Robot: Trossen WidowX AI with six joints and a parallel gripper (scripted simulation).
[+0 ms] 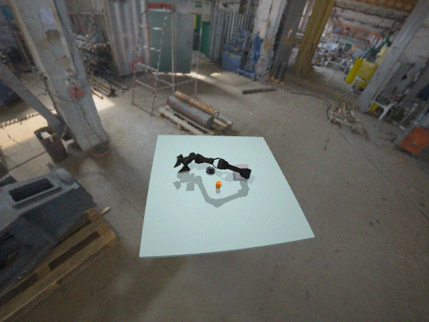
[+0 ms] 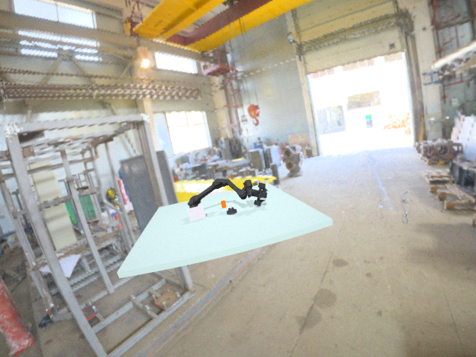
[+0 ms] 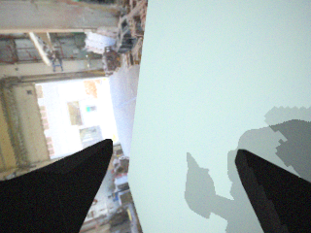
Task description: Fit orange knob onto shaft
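Right now my gripper tip is 340 mm past the orange knob, 200 mm to the right of it and 20 mm above it. From my gripper tip the other things lie so: dark round pedestal 320 mm behind, 30 mm below.
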